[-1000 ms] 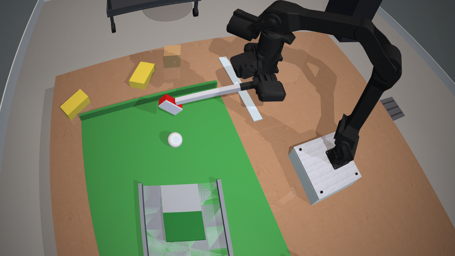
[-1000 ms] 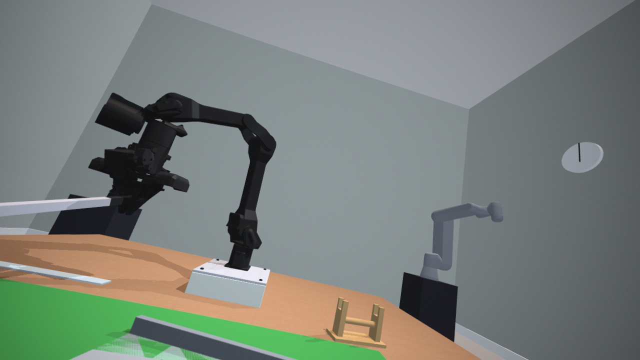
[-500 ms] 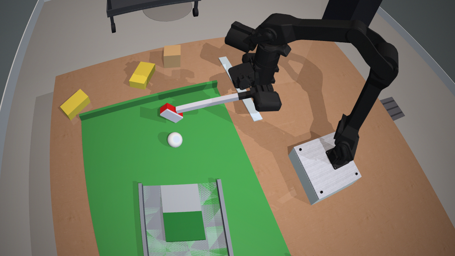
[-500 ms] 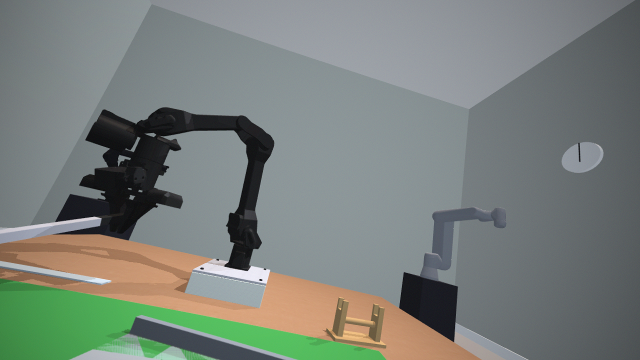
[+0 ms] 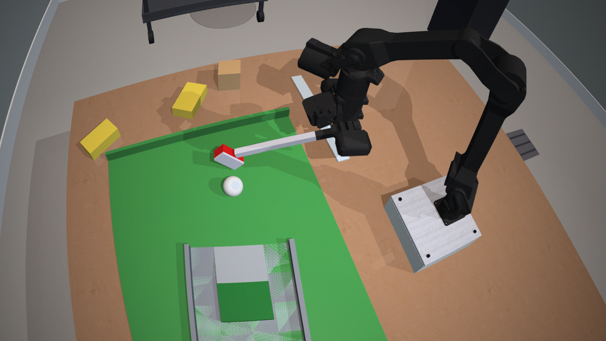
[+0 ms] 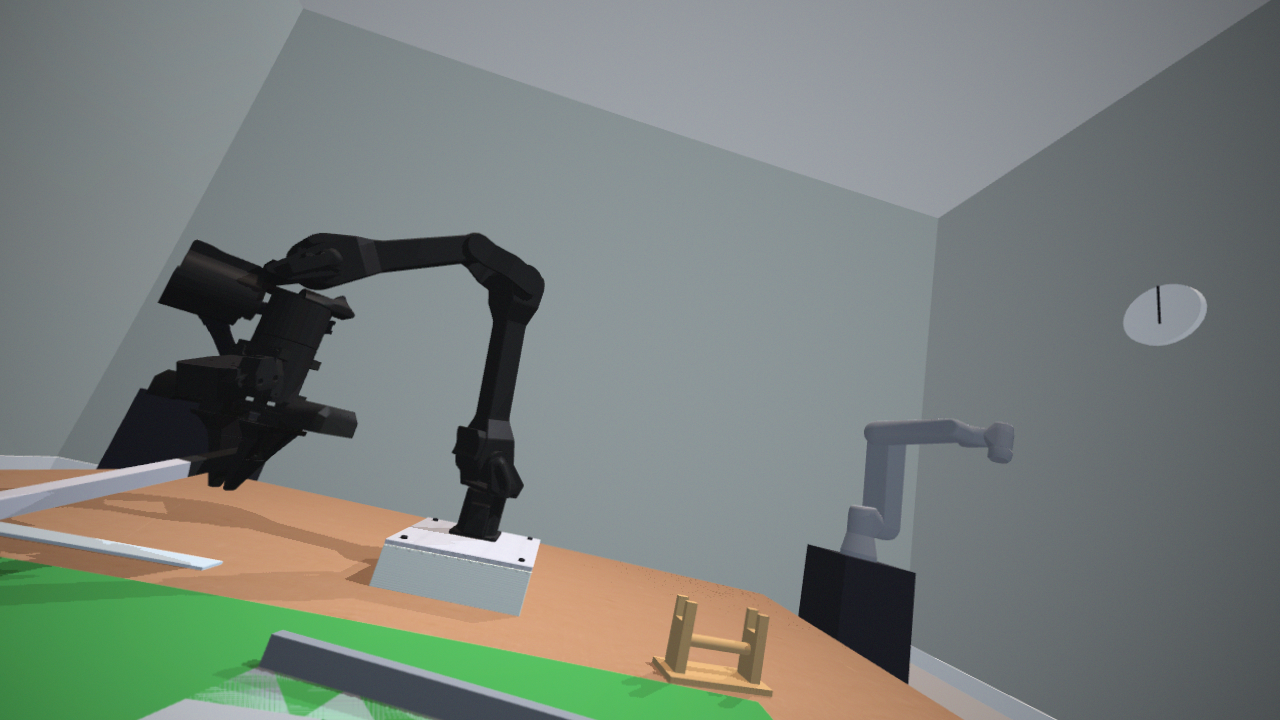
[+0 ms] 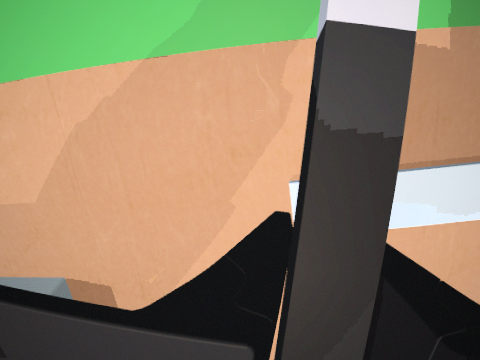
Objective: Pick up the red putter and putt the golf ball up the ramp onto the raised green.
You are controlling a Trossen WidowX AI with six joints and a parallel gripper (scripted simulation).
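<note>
Now: gripper tip 3 cm past the white strip, 14 cm to the left of it and 8 cm above it. Also, from my gripper tip: low green wall 29 cm ahead, 16 cm to the right, 6 cm below; green mat 29 cm ahead, 20 cm to the left, 8 cm below; white golf ball 23 cm ahead, 2 cm to the left, 6 cm below.
</note>
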